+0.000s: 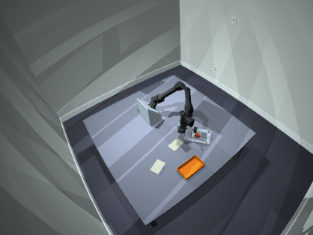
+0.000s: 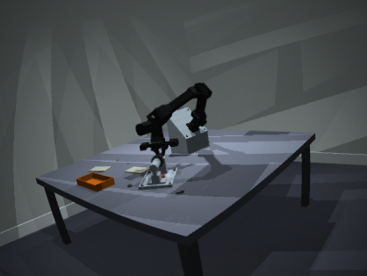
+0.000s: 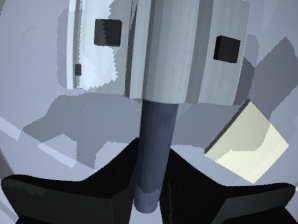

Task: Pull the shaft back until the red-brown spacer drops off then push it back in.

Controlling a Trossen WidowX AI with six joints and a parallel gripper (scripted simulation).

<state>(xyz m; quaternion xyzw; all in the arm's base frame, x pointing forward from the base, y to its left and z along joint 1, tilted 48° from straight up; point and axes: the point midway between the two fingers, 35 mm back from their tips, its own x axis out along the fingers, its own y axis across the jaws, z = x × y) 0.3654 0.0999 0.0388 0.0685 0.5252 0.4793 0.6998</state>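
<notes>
Right now my gripper tip is 6 cm short of the blue-grey shaft, 5 cm to the right of it and 3 cm below it. The rest, counted from my gripper tip: red-brown spacer 11 cm ahead, 8 cm to the left, 3 cm below; then orange tray 32 cm ahead, 18 cm to the right, 4 cm below.
</notes>
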